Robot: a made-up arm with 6 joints. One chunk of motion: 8 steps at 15 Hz.
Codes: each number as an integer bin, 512 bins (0 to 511) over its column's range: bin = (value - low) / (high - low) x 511, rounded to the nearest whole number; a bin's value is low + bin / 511 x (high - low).
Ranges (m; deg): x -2.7..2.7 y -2.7..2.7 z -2.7..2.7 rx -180..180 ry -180..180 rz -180..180
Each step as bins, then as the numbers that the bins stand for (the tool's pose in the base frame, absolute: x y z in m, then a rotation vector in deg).
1 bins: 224 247 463 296 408 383
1 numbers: -0.3329 -0.0898 2.1928 28.53 107.44 89.82
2 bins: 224 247 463 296 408 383
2 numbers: -0.3329 -0.0898 2.1928 28.53 107.44 89.82
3 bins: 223 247 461 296 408 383
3 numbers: -0.3434 -0.0898 2.1716 28.53 107.44 89.82
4 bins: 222 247 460 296 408 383
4 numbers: -0.3540 -0.0898 2.1611 28.53 107.44 89.82
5 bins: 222 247 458 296 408 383
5 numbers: -0.3540 -0.0898 2.1399 28.53 107.44 89.82
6 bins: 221 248 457 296 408 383
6 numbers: -0.3646 -0.0793 2.1294 28.53 107.44 89.82
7 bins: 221 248 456 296 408 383
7 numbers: -0.3646 -0.0793 2.1188 28.53 107.44 89.82
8 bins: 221 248 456 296 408 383
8 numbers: -0.3646 -0.0793 2.1188 28.53 107.44 89.82
